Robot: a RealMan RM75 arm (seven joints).
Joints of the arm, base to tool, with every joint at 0 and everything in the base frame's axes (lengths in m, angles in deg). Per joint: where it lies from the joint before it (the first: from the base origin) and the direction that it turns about. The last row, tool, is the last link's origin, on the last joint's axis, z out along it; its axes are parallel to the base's.
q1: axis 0 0 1 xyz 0 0 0.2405
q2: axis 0 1 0 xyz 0 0 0
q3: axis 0 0 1 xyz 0 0 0.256
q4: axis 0 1 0 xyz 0 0 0
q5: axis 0 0 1 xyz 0 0 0.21
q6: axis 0 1 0 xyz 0 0 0
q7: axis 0 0 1 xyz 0 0 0.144
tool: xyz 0 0 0
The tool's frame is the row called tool.
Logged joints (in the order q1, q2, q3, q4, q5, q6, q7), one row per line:
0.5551, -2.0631, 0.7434, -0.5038, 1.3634, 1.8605, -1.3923
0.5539, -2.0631, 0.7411, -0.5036, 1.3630, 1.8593, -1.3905
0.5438, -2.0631, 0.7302, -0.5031, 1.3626, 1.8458, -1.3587
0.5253, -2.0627, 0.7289, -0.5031, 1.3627, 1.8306, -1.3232
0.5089, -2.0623, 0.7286, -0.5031, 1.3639, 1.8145, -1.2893
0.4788, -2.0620, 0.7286, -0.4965, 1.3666, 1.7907, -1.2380
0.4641, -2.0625, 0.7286, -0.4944, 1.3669, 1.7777, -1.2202
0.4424, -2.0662, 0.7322, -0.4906, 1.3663, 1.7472, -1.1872
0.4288, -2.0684, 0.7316, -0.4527, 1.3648, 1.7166, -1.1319
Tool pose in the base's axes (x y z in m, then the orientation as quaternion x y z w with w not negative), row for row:
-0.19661, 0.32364, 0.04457, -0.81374, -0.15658, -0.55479, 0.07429
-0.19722, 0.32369, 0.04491, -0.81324, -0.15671, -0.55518, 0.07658
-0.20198, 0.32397, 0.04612, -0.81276, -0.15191, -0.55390, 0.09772
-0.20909, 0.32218, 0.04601, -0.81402, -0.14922, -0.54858, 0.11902
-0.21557, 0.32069, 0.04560, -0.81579, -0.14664, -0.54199, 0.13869
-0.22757, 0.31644, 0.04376, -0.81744, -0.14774, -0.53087, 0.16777
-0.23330, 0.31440, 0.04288, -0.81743, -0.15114, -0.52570, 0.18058
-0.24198, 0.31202, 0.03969, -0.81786, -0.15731, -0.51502, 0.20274
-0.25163, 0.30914, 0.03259, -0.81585, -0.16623, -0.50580, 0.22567
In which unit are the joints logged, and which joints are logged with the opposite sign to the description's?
The joints are logged in radians. Opposite sign: q1, q4.
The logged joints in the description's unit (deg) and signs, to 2 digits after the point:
-31.80, -118.21, 42.59, 28.87, 78.12, 106.60, -79.77
-31.74, -118.21, 42.46, 28.85, 78.09, 106.53, -79.67
-31.16, -118.21, 41.84, 28.83, 78.07, 105.76, -77.85
-30.10, -118.18, 41.76, 28.83, 78.08, 104.89, -75.81
-29.16, -118.16, 41.75, 28.83, 78.15, 103.96, -73.87
-27.43, -118.14, 41.75, 28.45, 78.30, 102.60, -70.93
-26.59, -118.17, 41.75, 28.33, 78.32, 101.85, -69.91
-25.35, -118.38, 41.95, 28.11, 78.28, 100.11, -68.02
-24.57, -118.51, 41.92, 25.94, 78.20, 98.35, -64.85

